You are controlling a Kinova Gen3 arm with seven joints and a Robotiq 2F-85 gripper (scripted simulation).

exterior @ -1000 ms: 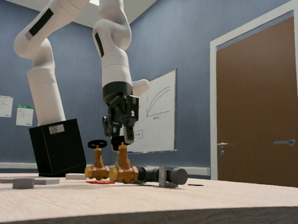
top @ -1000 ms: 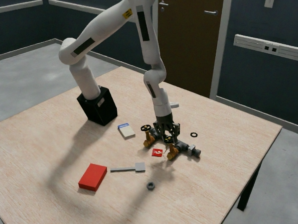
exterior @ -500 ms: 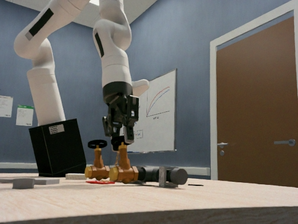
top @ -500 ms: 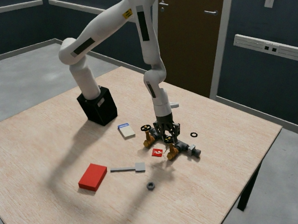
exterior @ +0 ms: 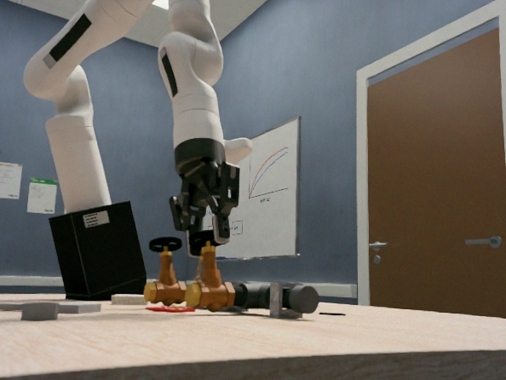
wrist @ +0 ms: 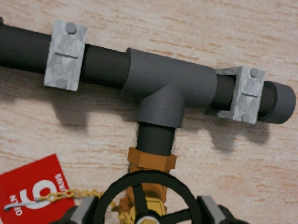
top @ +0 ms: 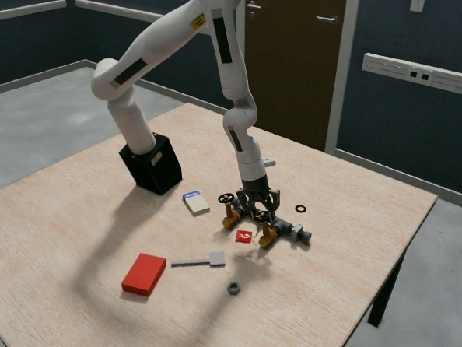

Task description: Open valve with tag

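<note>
My hand is 6 cm past the red tag, 3 cm to the left of it and 10 cm above it. Round my hand: red block: 13 cm behind, 35 cm to the right, 8 cm below; then white card box: 29 cm behind, 3 cm to the right, 9 cm below; then grey t-shaped tool: 6 cm behind, 19 cm to the right, 9 cm below.
</note>
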